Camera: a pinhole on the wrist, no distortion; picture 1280 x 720 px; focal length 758.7 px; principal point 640.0 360.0 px. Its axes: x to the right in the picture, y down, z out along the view. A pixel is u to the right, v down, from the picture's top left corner.
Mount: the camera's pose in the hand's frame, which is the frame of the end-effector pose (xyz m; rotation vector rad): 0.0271 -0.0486 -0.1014 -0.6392 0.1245 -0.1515
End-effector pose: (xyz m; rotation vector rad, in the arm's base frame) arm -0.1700 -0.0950 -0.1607 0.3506 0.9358 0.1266
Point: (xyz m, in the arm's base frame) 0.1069 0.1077 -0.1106
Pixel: 781.4 441.6
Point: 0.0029 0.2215 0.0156
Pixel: 521.1 651.2
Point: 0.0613 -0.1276 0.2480
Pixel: 204.4 46.0
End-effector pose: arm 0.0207 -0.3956 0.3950 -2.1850 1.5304 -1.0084
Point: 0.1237 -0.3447 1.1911
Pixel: behind the camera
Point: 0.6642 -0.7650 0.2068
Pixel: outside the picture
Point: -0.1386 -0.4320 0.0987
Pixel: 181.5 658.8
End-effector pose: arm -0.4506 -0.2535 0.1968 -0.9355 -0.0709 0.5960
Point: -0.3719 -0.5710 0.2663
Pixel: behind the camera
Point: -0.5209 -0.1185 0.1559
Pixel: 482.1 408.7
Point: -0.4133 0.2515 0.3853
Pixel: 859.7 40.9
